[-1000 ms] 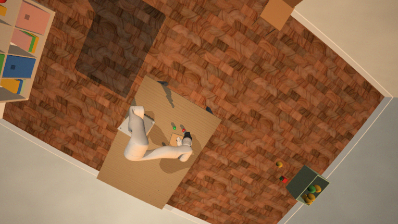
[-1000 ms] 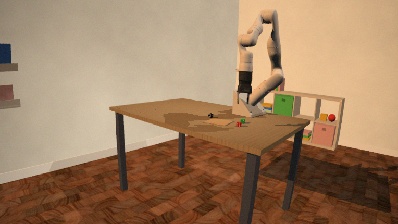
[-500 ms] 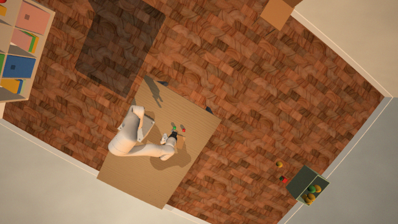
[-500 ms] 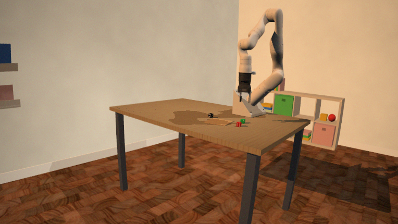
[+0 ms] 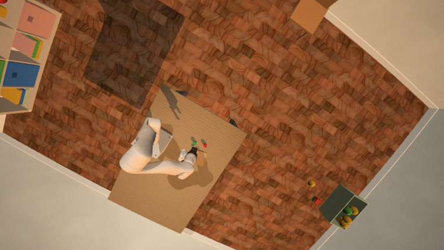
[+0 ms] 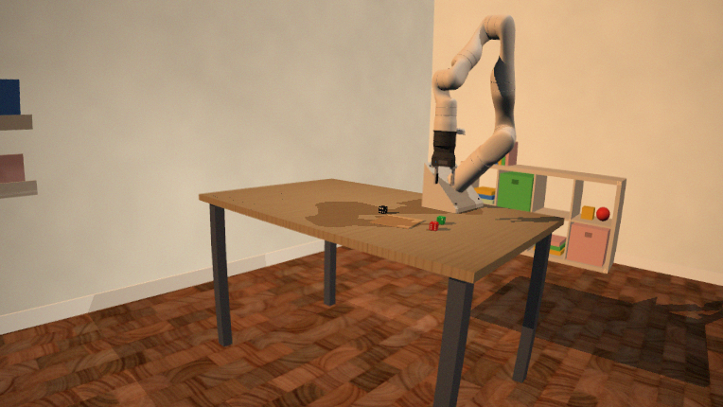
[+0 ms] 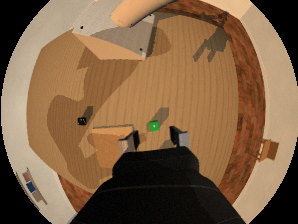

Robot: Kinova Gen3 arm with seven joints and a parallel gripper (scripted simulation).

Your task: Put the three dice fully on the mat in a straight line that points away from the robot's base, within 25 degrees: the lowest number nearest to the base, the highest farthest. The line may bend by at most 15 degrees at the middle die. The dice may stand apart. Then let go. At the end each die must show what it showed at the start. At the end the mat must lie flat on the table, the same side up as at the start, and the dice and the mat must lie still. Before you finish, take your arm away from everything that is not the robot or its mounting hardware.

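The green die is 140 mm below my hand. Round my hand: red die 90 mm ahead, 30 mm to the left, 140 mm below; then black die 20 mm ahead, 240 mm to the right, 140 mm below; then tan mat 90 mm ahead, 120 mm to the right, 150 mm below.
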